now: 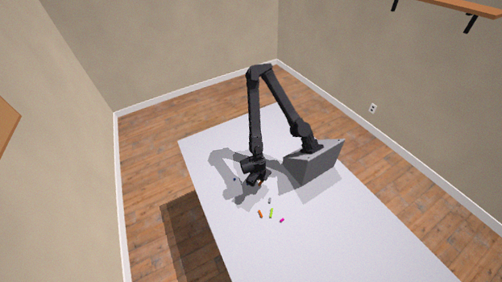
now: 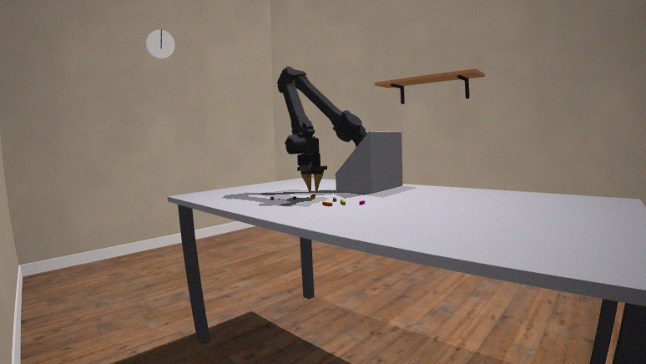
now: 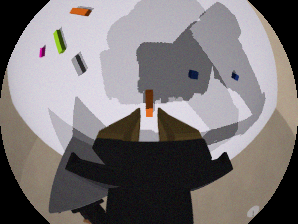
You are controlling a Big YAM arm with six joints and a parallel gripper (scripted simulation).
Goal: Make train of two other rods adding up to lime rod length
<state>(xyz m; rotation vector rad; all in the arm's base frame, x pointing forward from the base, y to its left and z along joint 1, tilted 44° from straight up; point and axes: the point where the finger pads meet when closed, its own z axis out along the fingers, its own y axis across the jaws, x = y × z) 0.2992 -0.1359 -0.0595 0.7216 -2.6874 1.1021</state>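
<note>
The grey rod is 120 mm to the left of my hand, 20 mm below it and 10 mm ahead of it. From my hand the other things lie so: magenta rod 250 mm to the left, 20 mm below, 20 mm ahead; lime rod 190 mm to the left, 40 mm ahead, 20 mm below.
</note>
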